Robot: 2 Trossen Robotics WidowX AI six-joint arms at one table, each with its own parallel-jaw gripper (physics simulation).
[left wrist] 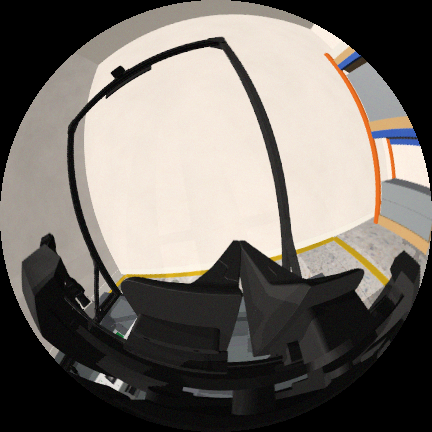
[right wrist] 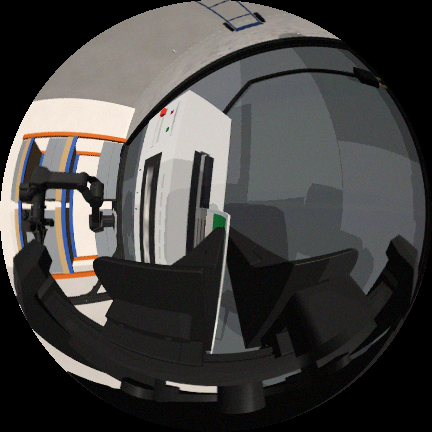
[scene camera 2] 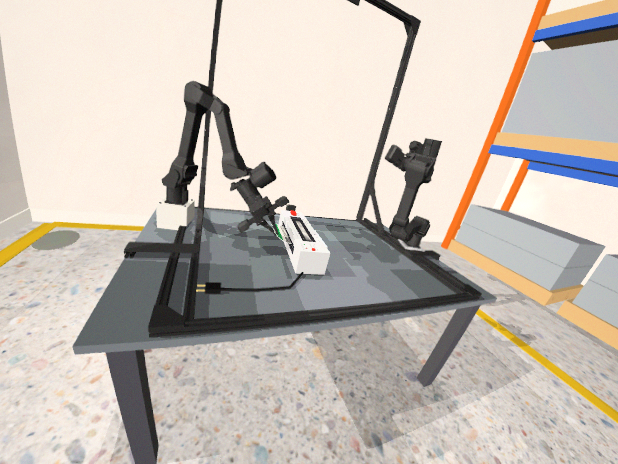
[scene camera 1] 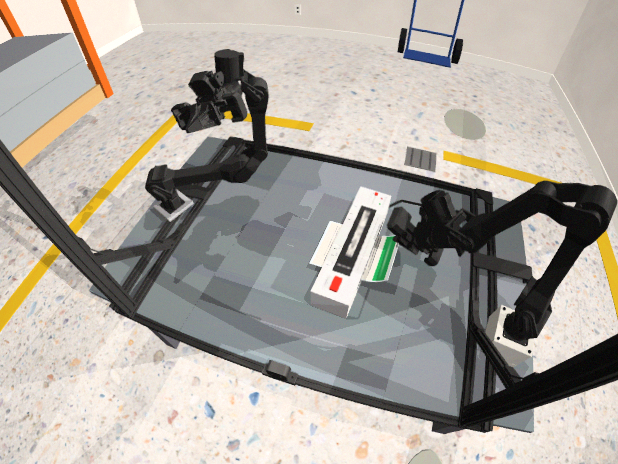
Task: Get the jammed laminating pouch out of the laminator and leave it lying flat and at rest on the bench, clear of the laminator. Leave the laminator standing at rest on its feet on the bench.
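Frame: origin at the left arm's base, x ahead, y left, z up, level; centimetres.
Seen in the pictures: left gripper, fingertip midpoint: point(left wrist: 237, 245) point(scene camera 1: 187, 131); right gripper, fingertip midpoint: point(right wrist: 222, 232) point(scene camera 2: 277, 235) point(scene camera 1: 394, 239); left arm's base, origin of the base link: point(right wrist: 113, 220) point(scene camera 2: 411, 244) point(scene camera 1: 172, 203); right arm's base, origin of the base link: point(left wrist: 85, 302) point(scene camera 2: 176, 201) point(scene camera 1: 516, 329).
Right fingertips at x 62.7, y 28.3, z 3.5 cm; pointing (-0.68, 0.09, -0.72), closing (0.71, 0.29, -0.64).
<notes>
Pixels of each thing's top centre, then the offset from my right fingertips to it. "*": a spot on its surface instead.
- pouch, surface spot: point(right wrist: 219, 220) * dx -1.0, dy +0.5, dz -0.5 cm
- flat white piece, surface spot: point(scene camera 1: 326, 243) * dx -14.4, dy -10.9, dz -2.4 cm
- plug, middle of its top: point(scene camera 2: 213, 285) dx +11.8, dy +26.6, dz -4.9 cm
The white laminator point(scene camera 1: 353, 286) point(scene camera 2: 311, 262) point(right wrist: 175, 195) stands on the bench, with a red switch on top. The pouch point(scene camera 1: 384, 258) point(scene camera 2: 279, 232) point(right wrist: 219, 220), white with a green band, sticks out of its slot on the side facing my right arm and tilts upward. My right gripper point(scene camera 1: 397, 240) point(scene camera 2: 276, 230) point(right wrist: 222, 232) is shut on the pouch's outer edge, which runs between the fingers in the right wrist view. How far the pouch reaches inside is hidden. My left gripper point(left wrist: 237, 245) is shut and empty, held high, away from the laminator.
A flat white piece point(scene camera 1: 326, 243) projects from the laminator's other side. A black cord runs from its end to a plug point(scene camera 2: 213, 288) point(right wrist: 366, 76) on the bench. A black frame point(scene camera 1: 310, 153) point(scene camera 2: 325, 317) edges the bench, with upright posts at the corners.
</notes>
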